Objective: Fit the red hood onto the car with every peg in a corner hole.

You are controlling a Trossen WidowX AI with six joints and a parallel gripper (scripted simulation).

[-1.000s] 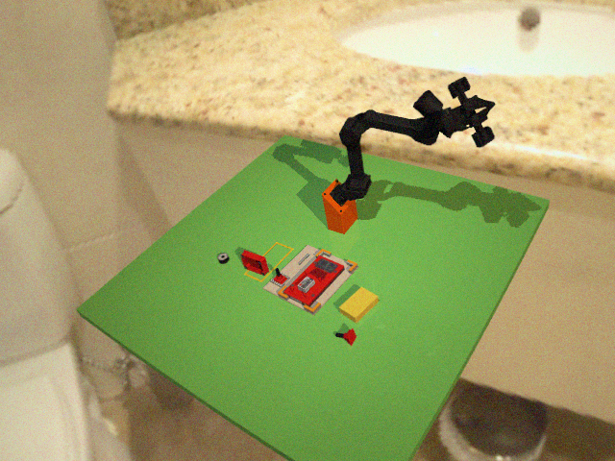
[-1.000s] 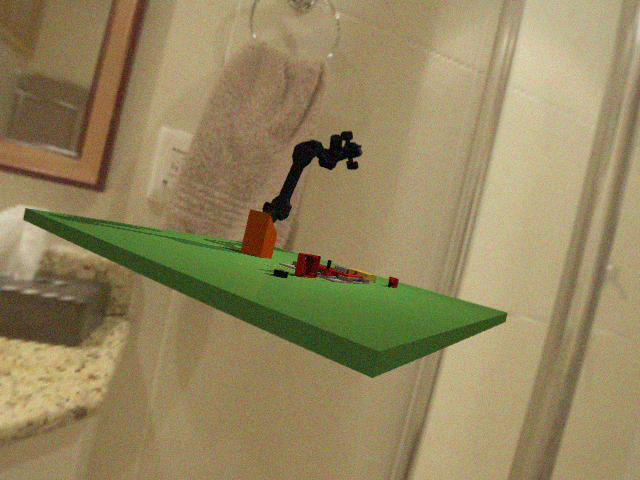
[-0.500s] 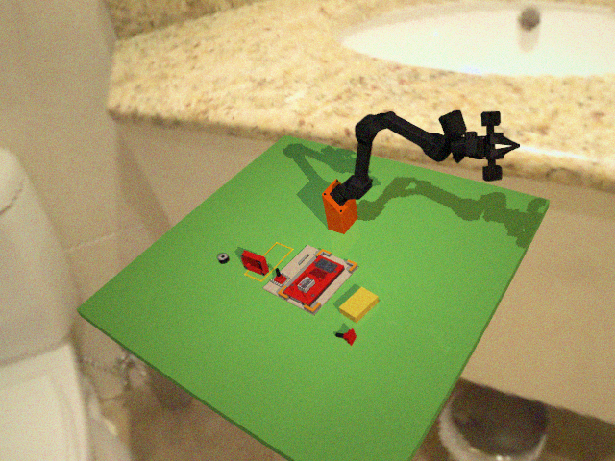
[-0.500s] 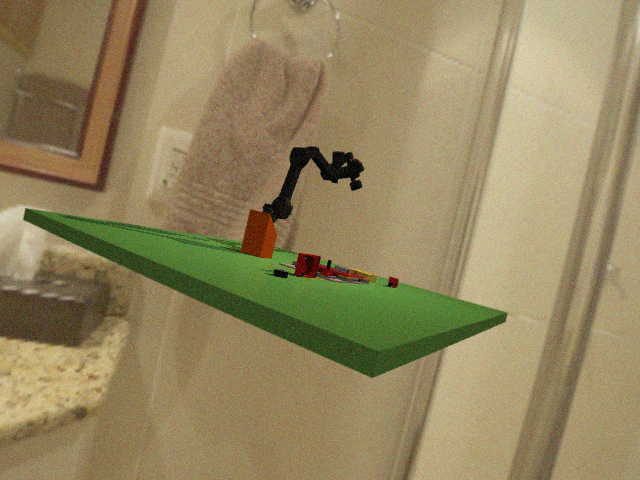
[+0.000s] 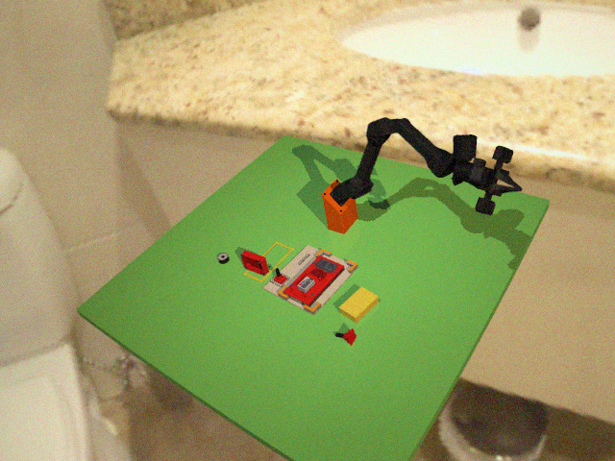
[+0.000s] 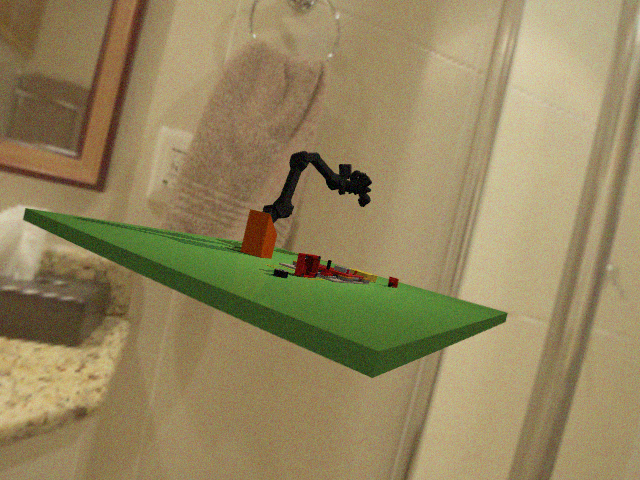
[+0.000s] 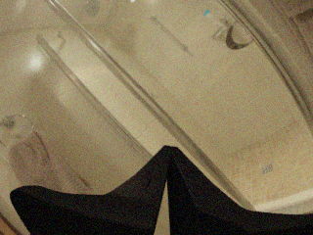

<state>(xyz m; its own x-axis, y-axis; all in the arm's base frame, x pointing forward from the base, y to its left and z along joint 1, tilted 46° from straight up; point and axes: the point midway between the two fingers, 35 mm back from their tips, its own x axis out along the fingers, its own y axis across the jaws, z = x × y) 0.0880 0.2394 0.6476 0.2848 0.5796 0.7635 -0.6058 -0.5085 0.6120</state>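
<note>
The red hood lies 82 cm to the right of my gripper tip, 38 cm below it and 25 cm ahead of it. The rest, counted from my gripper tip: black wheel (97 cm to the right, 41 cm below, 27 cm ahead); then yellow block (40 cm to the right, 40 cm below, 24 cm ahead); then jig (60 cm to the right, 40 cm below, 21 cm ahead).
</note>
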